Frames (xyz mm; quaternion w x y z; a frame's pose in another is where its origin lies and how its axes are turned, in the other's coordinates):
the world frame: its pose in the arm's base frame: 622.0 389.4 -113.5 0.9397 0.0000 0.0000 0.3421
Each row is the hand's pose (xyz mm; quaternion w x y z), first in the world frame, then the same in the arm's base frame.
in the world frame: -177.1 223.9 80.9 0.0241 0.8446 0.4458 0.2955
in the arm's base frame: 342.4 447.0 -32.6 0.0784 -0.6411 -0.7078 -0.2859
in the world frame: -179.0 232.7 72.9 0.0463 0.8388 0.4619 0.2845
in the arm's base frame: 335.3 452.6 -40.6 0.0538 -0.6302 -0.7210 -0.2832
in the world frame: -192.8 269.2 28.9 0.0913 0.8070 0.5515 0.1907
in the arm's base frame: 301.3 471.6 -84.6 0.0206 0.5696 0.7943 0.2104
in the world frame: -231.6 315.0 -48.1 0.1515 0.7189 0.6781 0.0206
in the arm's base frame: 242.1 481.8 -161.6 0.1353 0.4436 0.8831 0.0712
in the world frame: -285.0 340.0 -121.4 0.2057 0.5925 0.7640 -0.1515
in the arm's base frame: 185.1 466.6 -234.9 0.2451 0.2954 0.9206 -0.0720
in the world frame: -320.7 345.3 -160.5 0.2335 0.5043 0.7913 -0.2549
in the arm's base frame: 154.4 447.7 -274.0 0.3066 0.2032 0.9161 -0.1596
